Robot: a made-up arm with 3 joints. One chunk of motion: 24 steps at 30 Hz.
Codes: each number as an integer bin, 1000 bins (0 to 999) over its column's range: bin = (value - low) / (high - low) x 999, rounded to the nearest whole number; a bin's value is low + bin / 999 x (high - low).
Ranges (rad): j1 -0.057..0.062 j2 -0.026..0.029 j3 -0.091..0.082
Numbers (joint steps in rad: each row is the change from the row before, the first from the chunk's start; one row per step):
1: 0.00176 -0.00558 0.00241
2: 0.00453 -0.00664 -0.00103
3: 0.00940 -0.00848 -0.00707
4: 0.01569 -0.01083 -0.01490
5: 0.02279 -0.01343 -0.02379
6: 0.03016 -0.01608 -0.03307
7: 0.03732 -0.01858 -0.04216
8: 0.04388 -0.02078 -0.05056
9: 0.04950 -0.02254 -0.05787
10: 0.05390 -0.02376 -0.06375
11: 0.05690 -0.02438 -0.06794
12: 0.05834 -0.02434 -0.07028
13: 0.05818 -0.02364 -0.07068
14: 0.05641 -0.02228 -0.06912
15: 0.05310 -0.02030 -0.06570
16: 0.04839 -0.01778 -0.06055
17: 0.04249 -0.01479 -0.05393
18: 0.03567 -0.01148 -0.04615
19: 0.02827 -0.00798 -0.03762
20: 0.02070 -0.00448 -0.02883
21: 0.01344 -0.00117 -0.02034
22: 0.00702 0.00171 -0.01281
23: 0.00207 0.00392 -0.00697
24: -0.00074 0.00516 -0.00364
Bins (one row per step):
1: 493 371 539
2: 517 352 520
3: 557 318 485
4: 610 276 439
5: 670 228 388
6: 732 180 335
7: 792 135 282
8: 847 95 234
9: 894 63 191
10: 931 41 157
11: 956 29 133
12: 968 30 120
13: 967 43 117
14: 952 68 126
15: 924 104 146
16: 885 149 176
17: 835 204 214
18: 778 264 259
19: 716 327 308
20: 652 391 359
21: 591 451 408
22: 537 503 452
23: 496 543 485
24: 472 566 504

